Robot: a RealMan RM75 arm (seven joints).
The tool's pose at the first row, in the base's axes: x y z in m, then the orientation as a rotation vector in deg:
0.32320 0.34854 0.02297 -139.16 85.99 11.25
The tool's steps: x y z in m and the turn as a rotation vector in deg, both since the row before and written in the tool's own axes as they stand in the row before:
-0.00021 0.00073 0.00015 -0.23 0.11 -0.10
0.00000 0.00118 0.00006 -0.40 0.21 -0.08
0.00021 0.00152 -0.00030 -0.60 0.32 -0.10
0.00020 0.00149 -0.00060 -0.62 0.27 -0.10
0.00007 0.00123 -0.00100 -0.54 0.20 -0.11
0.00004 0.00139 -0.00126 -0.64 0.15 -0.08
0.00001 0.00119 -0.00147 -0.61 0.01 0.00
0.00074 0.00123 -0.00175 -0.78 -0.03 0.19
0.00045 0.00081 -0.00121 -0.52 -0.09 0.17
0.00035 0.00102 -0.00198 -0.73 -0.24 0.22
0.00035 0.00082 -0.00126 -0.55 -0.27 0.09
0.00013 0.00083 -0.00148 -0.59 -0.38 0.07
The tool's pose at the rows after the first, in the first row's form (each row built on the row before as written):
0.32246 0.34846 0.02276 -139.46 85.97 11.28
0.32141 0.34798 0.02251 -139.92 86.06 11.33
0.32014 0.34706 0.02251 -140.60 86.22 11.41
0.31889 0.34607 0.02282 -141.28 86.37 11.56
0.31782 0.34520 0.02360 -141.87 86.45 11.73
0.31660 0.34421 0.02463 -142.49 86.58 12.05
0.31556 0.34328 0.02591 -142.96 86.74 12.53
0.31484 0.34164 0.02730 -143.41 87.18 13.23
0.31436 0.34059 0.02829 -143.64 87.50 13.79
0.31368 0.33934 0.03004 -143.92 87.88 14.72
0.31317 0.33836 0.03112 -144.14 88.03 15.52
0.31258 0.33751 0.03247 -144.34 88.13 16.49

